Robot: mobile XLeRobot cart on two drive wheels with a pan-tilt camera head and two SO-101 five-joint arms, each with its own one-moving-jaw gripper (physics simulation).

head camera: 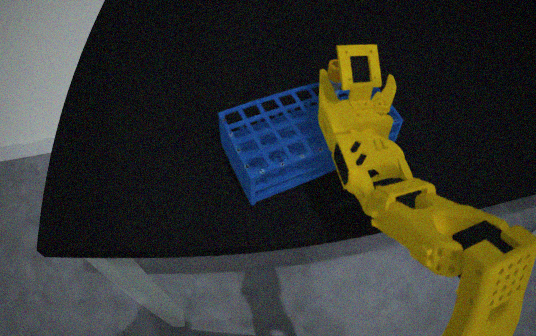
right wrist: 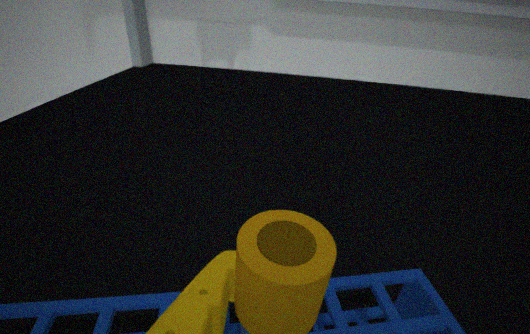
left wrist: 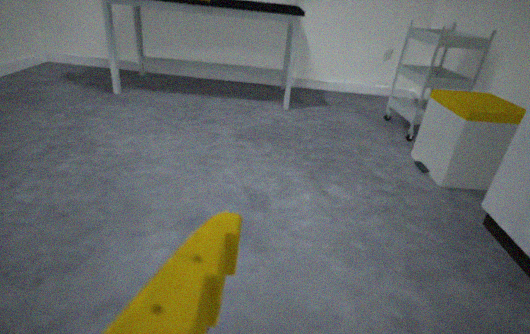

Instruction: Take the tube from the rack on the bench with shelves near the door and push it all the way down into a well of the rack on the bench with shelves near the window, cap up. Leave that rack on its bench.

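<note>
The tube's orange cap faces up above the far part of the blue rack, which sits on the black bench top. The tube's body and its depth in the well are hidden. My right gripper is open over the rack. In the right wrist view its one visible jaw is right beside the cap's left side; the moving jaw is out of the picture. My left gripper is open, with one notched jaw showing, over the floor and away from the rack.
In the left wrist view a black-topped bench stands far back, a shelved cart at the back right, then a white bin with a yellow lid and a white cabinet. Walls rise behind the bench top in the right wrist view.
</note>
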